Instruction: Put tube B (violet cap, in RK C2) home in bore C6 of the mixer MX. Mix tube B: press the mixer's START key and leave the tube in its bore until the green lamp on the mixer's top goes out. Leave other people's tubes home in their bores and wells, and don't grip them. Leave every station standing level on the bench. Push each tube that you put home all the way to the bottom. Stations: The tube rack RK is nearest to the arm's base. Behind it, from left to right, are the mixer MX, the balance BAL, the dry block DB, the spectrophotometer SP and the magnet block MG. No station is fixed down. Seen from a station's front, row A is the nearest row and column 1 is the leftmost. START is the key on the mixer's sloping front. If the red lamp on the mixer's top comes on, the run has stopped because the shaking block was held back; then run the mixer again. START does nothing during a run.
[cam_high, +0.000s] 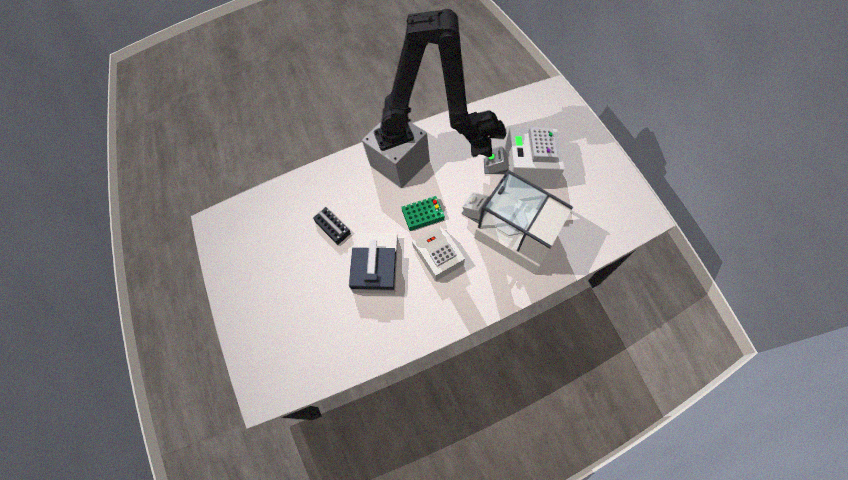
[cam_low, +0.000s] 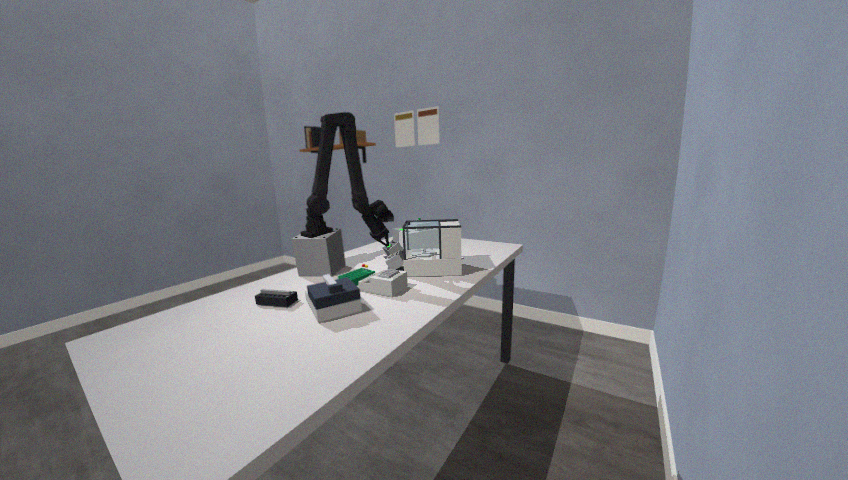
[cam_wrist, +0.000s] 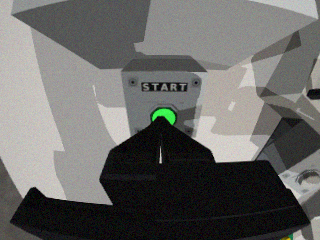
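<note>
The green start key lies 1 cm to the left of my hand, 1 cm below it and 1 cm ahead of it. Also, from my hand: violet-capped tube B (16 cm to the left, 12 cm ahead, 9 cm above); then grey bore block (17 cm to the left, 8 cm above, 7 cm ahead); then red-capped tube (25 cm to the right, 10 cm ahead, 4 cm below).
</note>
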